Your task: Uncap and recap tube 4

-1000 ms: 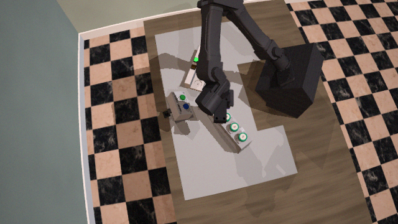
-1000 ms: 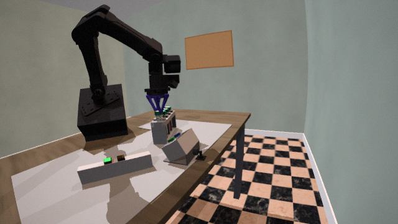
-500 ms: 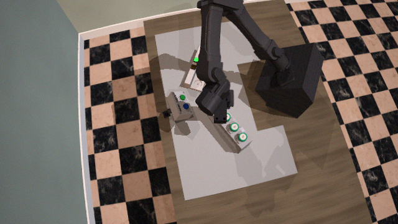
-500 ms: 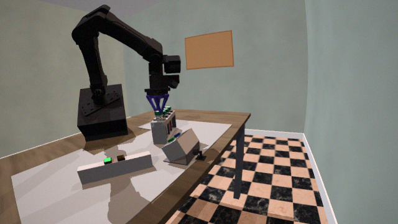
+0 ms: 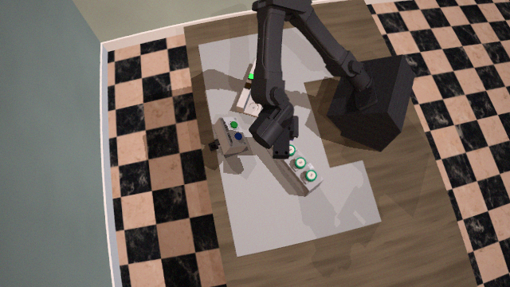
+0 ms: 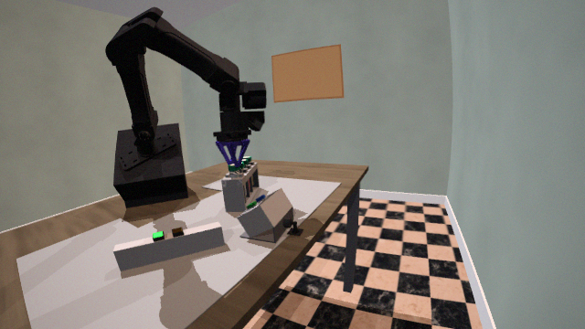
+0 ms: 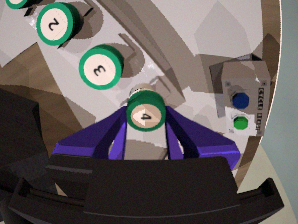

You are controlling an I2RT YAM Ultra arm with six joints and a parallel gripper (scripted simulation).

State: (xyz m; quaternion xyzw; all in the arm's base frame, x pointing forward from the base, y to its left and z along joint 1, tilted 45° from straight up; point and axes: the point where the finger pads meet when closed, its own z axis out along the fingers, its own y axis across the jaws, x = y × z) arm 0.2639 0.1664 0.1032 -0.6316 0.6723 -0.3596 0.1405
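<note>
My gripper is now 4 cm to the right of the cap 3, 3 cm past it and 2 cm above it. Also, from my hand: cap 2: 9 cm to the left, 5 cm behind, 2 cm below; then green ready key: 14 cm ahead, 9 cm to the right, 7 cm below; then blue cycle key: 13 cm ahead, 7 cm below, 5 cm to the right.
</note>
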